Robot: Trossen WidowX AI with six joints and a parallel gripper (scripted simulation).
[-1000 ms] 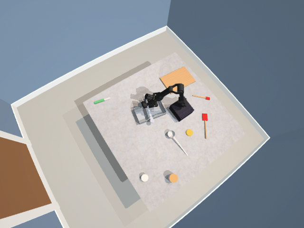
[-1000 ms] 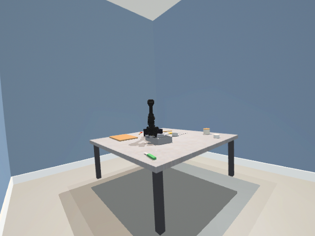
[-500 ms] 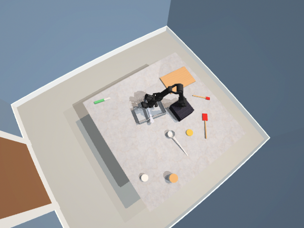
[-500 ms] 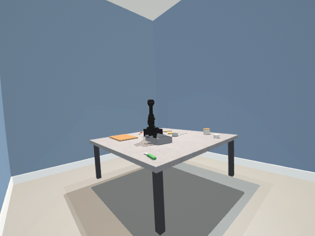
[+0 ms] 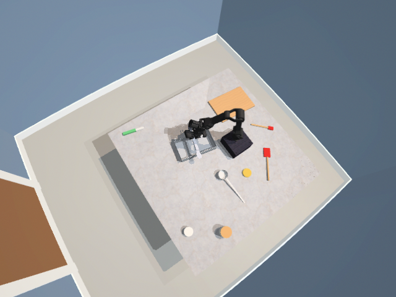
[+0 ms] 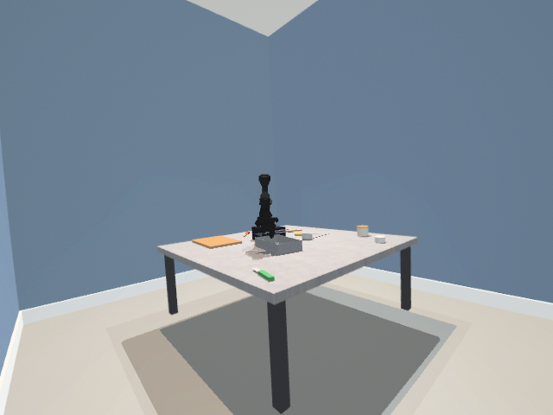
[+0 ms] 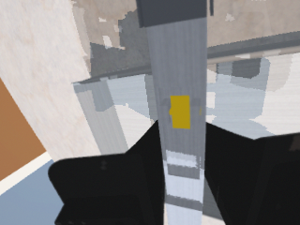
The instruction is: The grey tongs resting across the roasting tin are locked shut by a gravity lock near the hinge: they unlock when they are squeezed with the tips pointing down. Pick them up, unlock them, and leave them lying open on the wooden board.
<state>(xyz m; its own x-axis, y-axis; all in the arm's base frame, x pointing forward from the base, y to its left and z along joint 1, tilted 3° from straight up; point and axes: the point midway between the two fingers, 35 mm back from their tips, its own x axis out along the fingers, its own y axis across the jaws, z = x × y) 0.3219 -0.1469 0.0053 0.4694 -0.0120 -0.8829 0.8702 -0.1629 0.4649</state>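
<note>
Right now the grey roasting tin is 20 mm behind my gripper tip, 50 mm to the left of it and 40 mm below it. Also, from my gripper tip: yellow lock tab: 20 mm behind, 20 mm to the right, 30 mm above; then yellow disc: 290 mm behind, 430 mm to the left, 60 mm below; then wooden board: 500 mm behind, 180 mm to the right, 60 mm below.
</note>
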